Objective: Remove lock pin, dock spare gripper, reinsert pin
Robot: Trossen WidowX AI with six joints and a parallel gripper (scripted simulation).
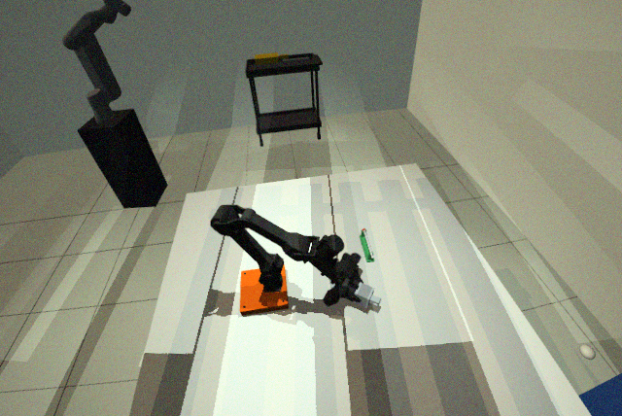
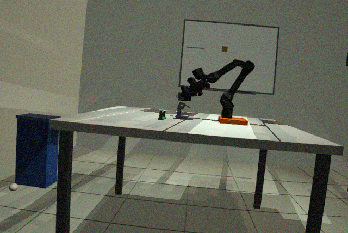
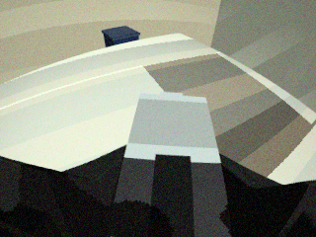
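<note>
The socket lies 150 mm to the left of my gripper tip, 80 mm below it and 30 mm behind it. Also, from my gripper tip: green bracket: 290 mm to the left, 110 mm below, 70 mm ahead; then spare gripper: right at my gripper tip.
</note>
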